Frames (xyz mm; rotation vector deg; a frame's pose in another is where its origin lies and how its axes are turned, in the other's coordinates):
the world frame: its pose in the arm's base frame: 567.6 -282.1 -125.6 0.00 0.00 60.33
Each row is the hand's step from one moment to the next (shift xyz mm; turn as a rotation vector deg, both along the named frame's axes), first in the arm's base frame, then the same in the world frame.
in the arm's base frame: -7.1 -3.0 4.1 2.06 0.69 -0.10
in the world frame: -6.1 4.7 4.1 1.62 -1.45 -0.10
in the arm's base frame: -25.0 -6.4 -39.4 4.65 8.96 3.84
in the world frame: -17.9 18.6 -39.4 10.09 0.39 3.84
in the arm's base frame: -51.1 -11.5 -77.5 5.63 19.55 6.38
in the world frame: -35.3 38.7 -77.5 19.77 4.79 6.38
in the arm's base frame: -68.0 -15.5 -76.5 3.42 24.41 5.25
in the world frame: -47.1 51.4 -76.5 22.90 9.11 5.25
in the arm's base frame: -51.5 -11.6 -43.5 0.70 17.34 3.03
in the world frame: -35.6 39.0 -43.5 15.41 7.98 3.03
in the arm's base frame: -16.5 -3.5 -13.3 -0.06 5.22 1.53
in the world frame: -11.2 12.6 -13.3 4.51 2.64 1.53
